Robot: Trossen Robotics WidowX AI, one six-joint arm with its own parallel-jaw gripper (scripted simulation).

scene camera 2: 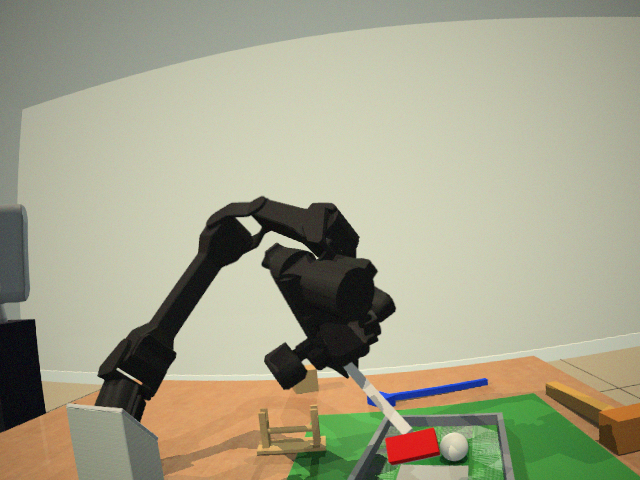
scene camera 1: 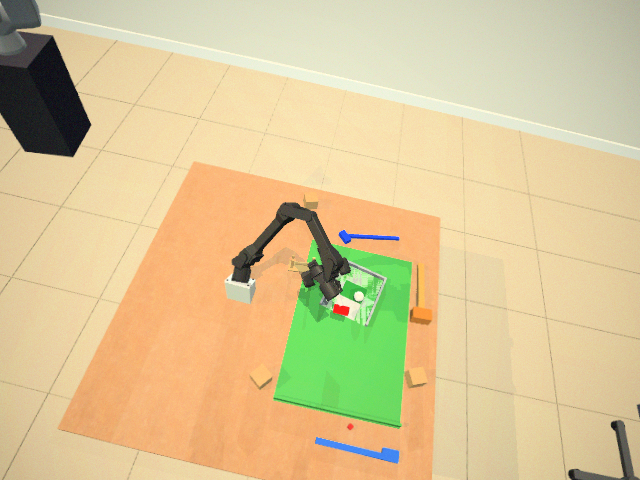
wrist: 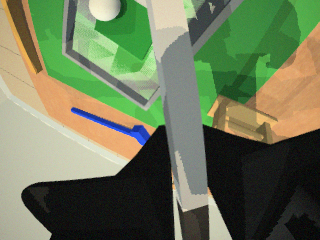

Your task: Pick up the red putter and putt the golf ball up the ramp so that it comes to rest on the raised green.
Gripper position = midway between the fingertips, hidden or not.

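Visible here: a blue putter (scene camera 2: pixel 391 398), a small wooden rack (wrist: pixel 251 122), and a green mat (scene camera 1: pixel 330 360), (wrist: pixel 246 50). A red putter is held by my gripper (scene camera 2: pixel 351 373), (wrist: pixel 175 129).
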